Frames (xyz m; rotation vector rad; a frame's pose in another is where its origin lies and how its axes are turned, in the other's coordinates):
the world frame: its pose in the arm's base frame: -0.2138 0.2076 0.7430 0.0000 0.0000 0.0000
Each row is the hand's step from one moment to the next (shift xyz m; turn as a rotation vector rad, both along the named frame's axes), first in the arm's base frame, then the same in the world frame.
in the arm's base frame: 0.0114 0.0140 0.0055 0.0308 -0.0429 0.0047
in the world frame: 0.0114 0.0140 0.0055 0.0308 -0.0429 0.0047
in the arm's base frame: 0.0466 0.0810 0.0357 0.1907 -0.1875 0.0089
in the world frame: 0.0466 0.0810 0.0357 0.1907 -0.1875 0.0089
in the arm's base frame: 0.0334 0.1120 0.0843 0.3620 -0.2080 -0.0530
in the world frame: 0.0334 0.1120 0.0843 0.3620 -0.2080 -0.0530
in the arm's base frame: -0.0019 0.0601 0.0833 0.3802 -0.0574 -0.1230
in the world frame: -0.0019 0.0601 0.0833 0.3802 -0.0574 -0.1230
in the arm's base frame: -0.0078 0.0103 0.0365 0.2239 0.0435 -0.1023
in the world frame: -0.0078 0.0103 0.0365 0.2239 0.0435 -0.1023
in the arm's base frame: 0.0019 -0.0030 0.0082 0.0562 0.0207 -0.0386
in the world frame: 0.0019 -0.0030 0.0082 0.0562 0.0207 -0.0386
